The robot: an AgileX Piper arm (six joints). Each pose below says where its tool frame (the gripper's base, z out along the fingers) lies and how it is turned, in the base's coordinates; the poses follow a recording.
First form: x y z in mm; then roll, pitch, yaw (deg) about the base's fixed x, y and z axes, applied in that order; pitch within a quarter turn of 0, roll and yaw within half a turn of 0.
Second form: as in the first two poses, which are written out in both.
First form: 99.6, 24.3, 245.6, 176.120, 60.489, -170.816
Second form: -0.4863, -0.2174, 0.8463; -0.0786, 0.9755, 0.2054; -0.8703, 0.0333, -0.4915; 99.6, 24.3, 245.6
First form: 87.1, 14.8, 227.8, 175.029, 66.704, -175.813
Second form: -0.3944, -0.1521, 0.9063; -0.0289, 0.9878, 0.1532; -0.9185, 0.0343, -0.3940; 87.1, 14.8, 227.8
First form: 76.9, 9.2, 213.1, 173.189, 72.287, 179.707
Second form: -0.3042, -0.1079, 0.9465; 0.0016, 0.9935, 0.1138; -0.9526, 0.0361, -0.3021; 76.9, 9.2, 213.1
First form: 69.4, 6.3, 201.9, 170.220, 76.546, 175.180
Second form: -0.2318, -0.0818, 0.9693; 0.0195, 0.9959, 0.0887; -0.9726, 0.0395, -0.2293; 69.4, 6.3, 201.9
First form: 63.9, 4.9, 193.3, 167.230, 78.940, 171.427
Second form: -0.1897, -0.0691, 0.9794; 0.0286, 0.9967, 0.0759; -0.9814, 0.0424, -0.1871; 63.9, 4.9, 193.3
